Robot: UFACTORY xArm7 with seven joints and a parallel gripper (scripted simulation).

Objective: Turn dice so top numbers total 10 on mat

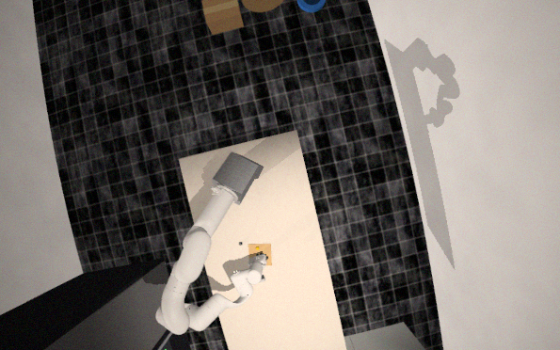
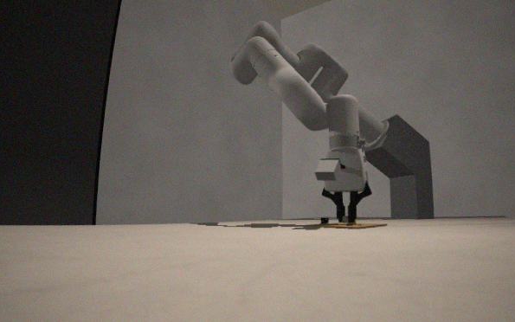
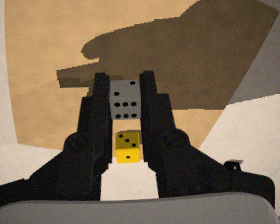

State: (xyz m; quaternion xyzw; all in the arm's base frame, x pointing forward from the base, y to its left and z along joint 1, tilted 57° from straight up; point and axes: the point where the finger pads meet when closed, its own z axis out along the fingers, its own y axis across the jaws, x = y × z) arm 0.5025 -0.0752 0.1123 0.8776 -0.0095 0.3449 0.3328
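Right now the pale die is 10 mm below my hand. From my hand the other things lie so: tan mat (30 mm below); then yellow die (50 mm behind, 20 mm below, 10 mm to the left); then black die (130 mm behind, 60 mm to the right, 20 mm below).
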